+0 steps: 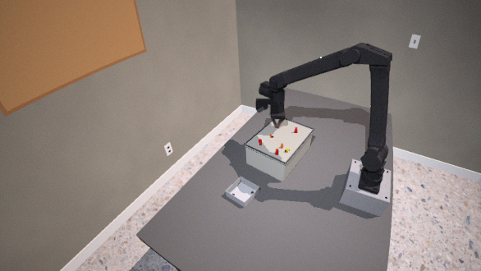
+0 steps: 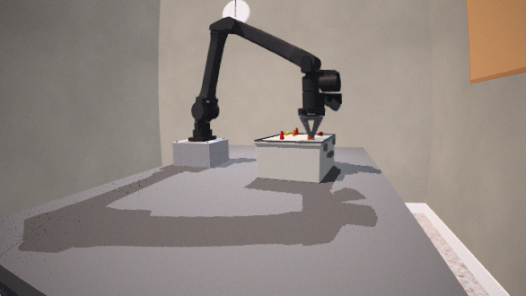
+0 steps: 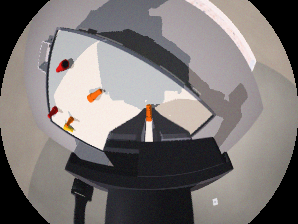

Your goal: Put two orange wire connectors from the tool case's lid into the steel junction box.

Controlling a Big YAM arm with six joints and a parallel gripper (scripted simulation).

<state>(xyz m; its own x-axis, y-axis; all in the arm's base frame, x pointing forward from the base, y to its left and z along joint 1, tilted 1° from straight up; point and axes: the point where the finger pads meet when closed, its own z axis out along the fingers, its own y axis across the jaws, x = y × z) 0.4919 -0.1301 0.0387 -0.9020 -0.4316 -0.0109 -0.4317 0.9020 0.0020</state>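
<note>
My hand is 1 cm past the steel junction box, 36 cm to the right of it and 14 cm above it. The rest, counted from my hand: tool case: 5 cm behind, 5 cm to the left, 5 cm below.
</note>
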